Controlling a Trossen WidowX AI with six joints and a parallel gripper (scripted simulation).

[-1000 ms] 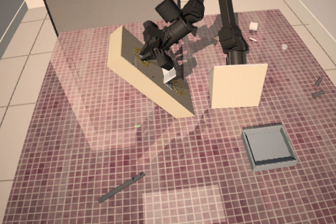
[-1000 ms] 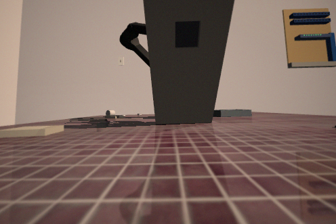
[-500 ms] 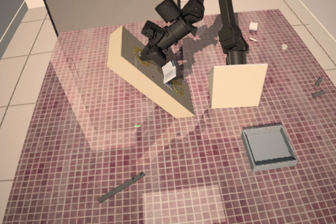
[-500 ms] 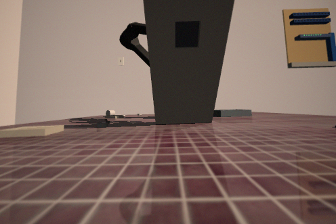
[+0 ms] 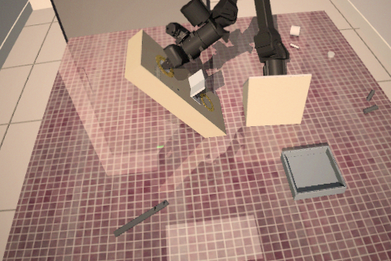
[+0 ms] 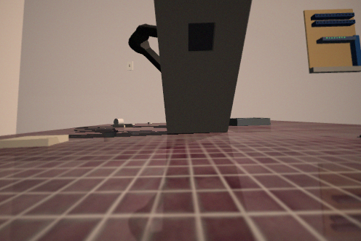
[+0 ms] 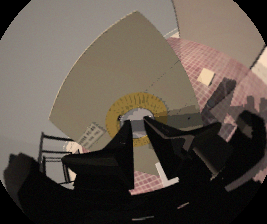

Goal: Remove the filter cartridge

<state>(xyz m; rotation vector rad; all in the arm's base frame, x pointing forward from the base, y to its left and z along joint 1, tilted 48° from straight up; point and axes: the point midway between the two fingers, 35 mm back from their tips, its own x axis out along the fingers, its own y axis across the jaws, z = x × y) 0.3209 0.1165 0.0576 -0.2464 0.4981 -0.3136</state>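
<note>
Right now the round filter cartridge is 1 cm ahead of my gripper tip and 1 cm below it. Also, from my gripper tip: beige service panel 4 cm behind, 8 cm below; grey tray 44 cm behind, 24 cm to the left, 23 cm below.
</note>
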